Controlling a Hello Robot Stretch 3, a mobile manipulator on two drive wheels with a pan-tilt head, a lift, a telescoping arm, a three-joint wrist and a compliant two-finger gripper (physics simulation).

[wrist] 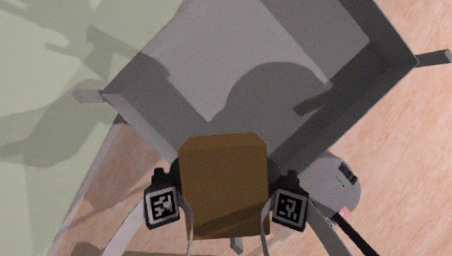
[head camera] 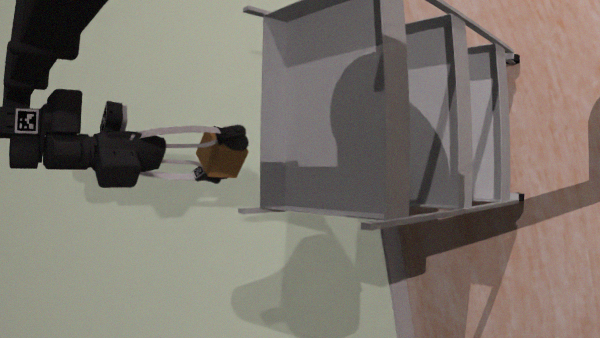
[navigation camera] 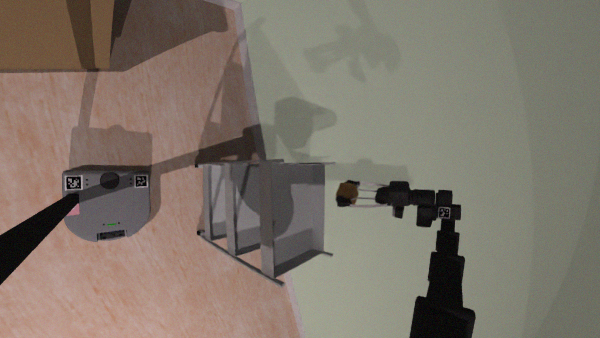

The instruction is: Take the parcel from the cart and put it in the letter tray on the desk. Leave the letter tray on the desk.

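Pixels of known places: gripper, fingertip midpoint: (wrist: 225, 173) (head camera: 238, 155) (navigation camera: 339, 192); robot's base, origin of the base link: (navigation camera: 110, 179).
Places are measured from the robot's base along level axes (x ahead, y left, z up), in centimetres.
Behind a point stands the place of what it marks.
My gripper (head camera: 220, 156) @(x -2.1, y -60.2, z 91.5 cm) (navigation camera: 349, 193) @(x -2.1, y -60.2, z 91.5 cm) (wrist: 225, 173) @(x -2.1, y -60.2, z 91.5 cm) is shut on the parcel, an orange-brown box (head camera: 223, 162) @(x -1.0, y -58.3, z 95.3 cm) (navigation camera: 348, 190) @(x -1.0, y -58.4, z 95.8 cm) (wrist: 225, 200) @(x -2.3, y -60.5, z 96.8 cm) with a finger on either side. The grey cart (head camera: 397, 125) @(x -7.5, y -46.1, z 69.8 cm) (navigation camera: 267, 215) @(x -10.8, y -46.1, z 70.6 cm) (wrist: 215, 50) @(x -11.1, y -71.9, z 66.3 cm) has several shelves. In the head view the parcel shows left of the cart's top shelf, apart from it; in the navigation view it shows right of the cart. In the wrist view the shelf appears behind and beyond the parcel. The letter tray does not show in these views, and I cannot tell a desk for certain.
My grey base (navigation camera: 107, 215) @(x -14.8, y 1.4, z 16.0 cm) (wrist: 325, 185) @(x -12.6, y -3.5, z 16.0 cm) stands on the wood floor (navigation camera: 165, 295) @(x -70.4, y -22.6, z 0.1 cm), at the far side of the cart from the gripper. A large brown piece of furniture (navigation camera: 35, 35) @(x 45.2, y 22.1, z 40.1 cm) is at the navigation view's top left. Cart handles or posts (wrist: 434, 58) @(x -35.0, y -46.4, z 76.0 cm) stick out at its corners.
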